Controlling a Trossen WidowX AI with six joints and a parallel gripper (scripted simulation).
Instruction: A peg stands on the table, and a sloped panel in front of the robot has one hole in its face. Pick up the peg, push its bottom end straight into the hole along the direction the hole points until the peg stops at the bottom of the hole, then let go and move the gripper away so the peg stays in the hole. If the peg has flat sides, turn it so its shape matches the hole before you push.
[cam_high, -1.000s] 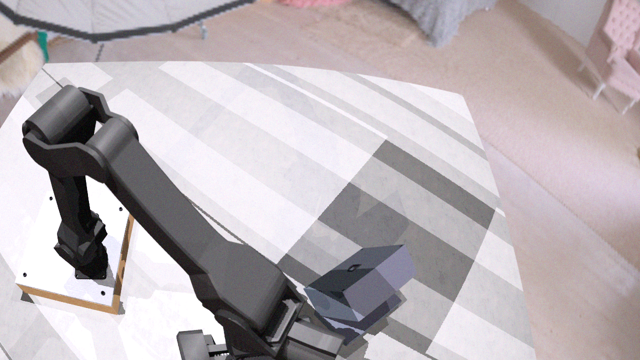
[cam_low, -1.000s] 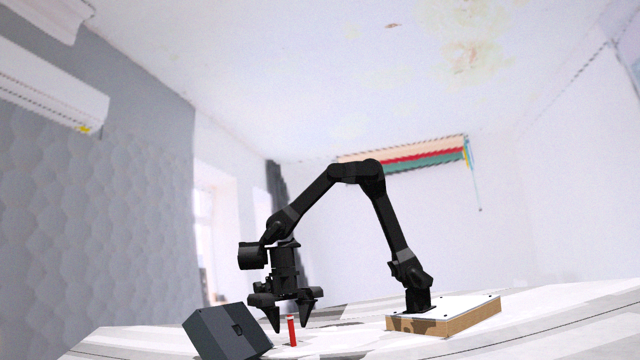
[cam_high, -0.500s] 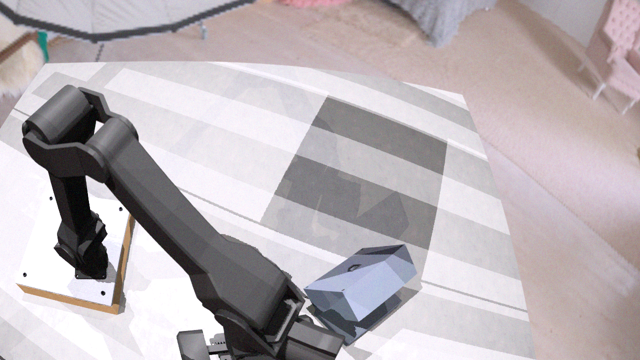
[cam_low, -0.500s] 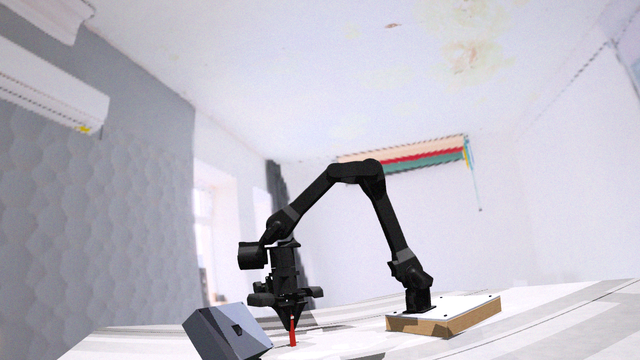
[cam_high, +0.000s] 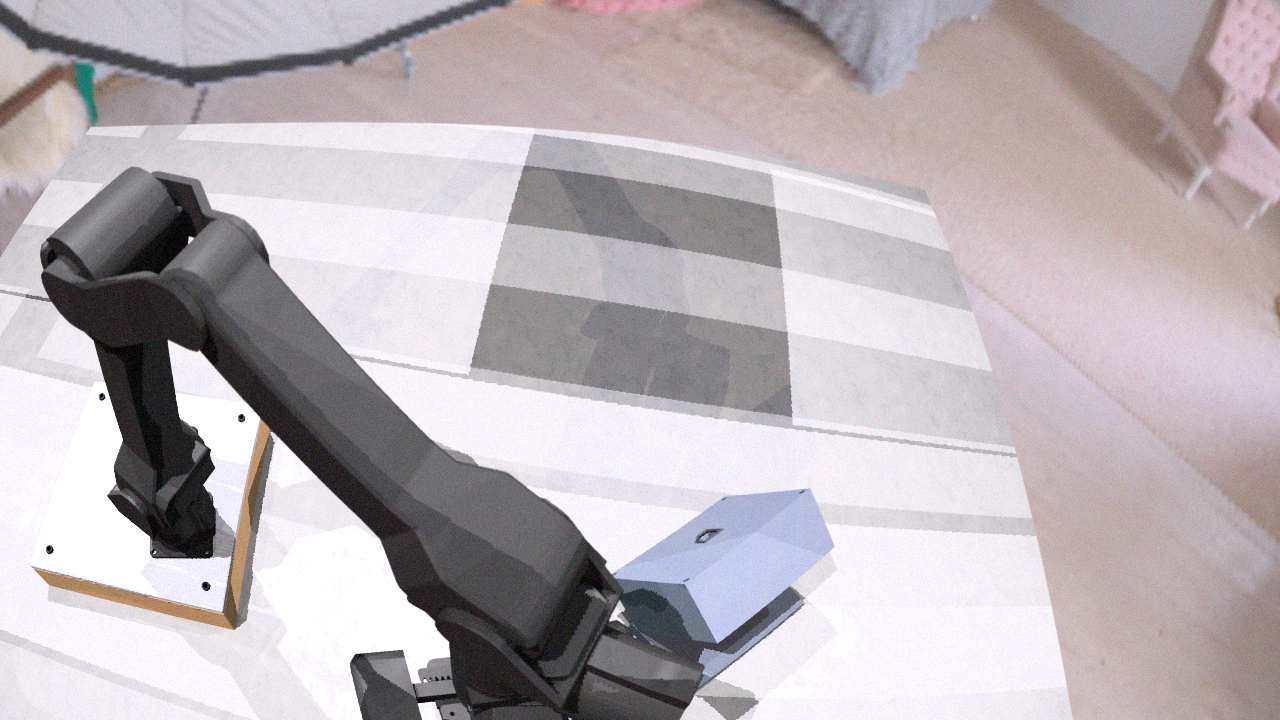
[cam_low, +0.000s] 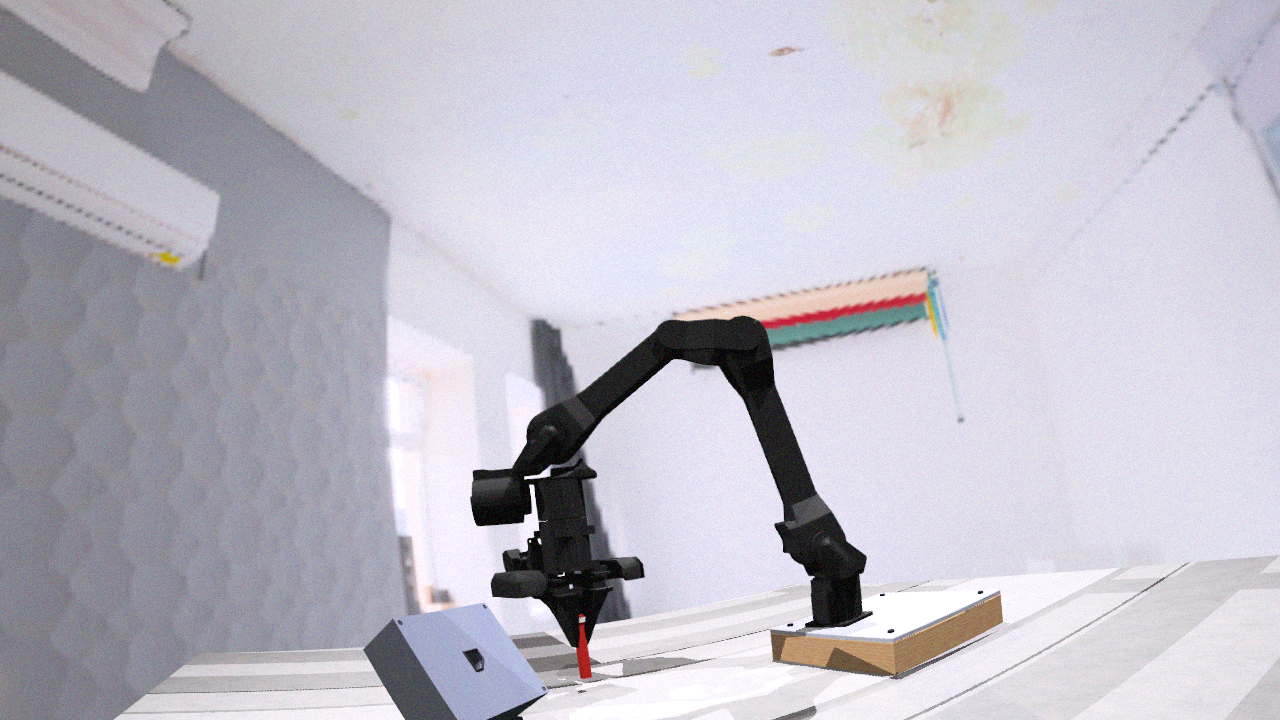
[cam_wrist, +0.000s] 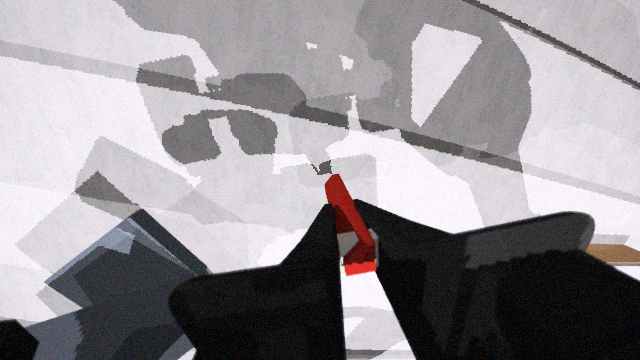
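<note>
Right now my gripper tip is 19 cm short of the grey-blue sloped panel, 10 cm to the right of it and 1 cm below it. Also, from my gripper tip: red peg 2 cm above.
</note>
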